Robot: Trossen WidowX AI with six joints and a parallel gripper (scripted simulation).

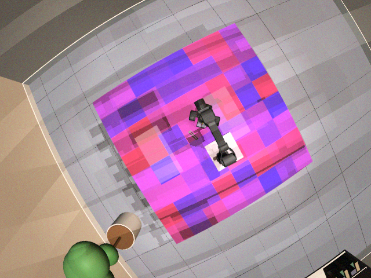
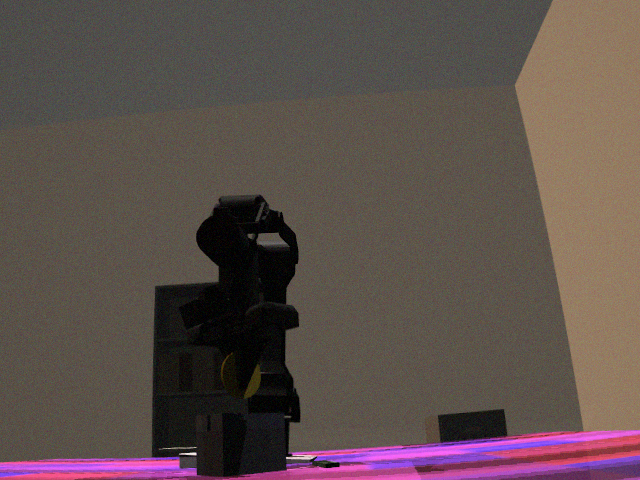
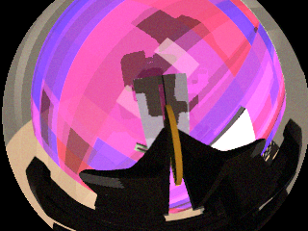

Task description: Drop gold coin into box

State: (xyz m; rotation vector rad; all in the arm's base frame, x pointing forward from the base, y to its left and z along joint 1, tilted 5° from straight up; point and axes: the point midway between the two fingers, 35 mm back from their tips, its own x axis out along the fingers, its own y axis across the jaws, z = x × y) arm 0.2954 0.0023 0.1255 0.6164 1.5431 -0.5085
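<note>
My gripper tip is now 20 mm below the thin gold coin.
</note>
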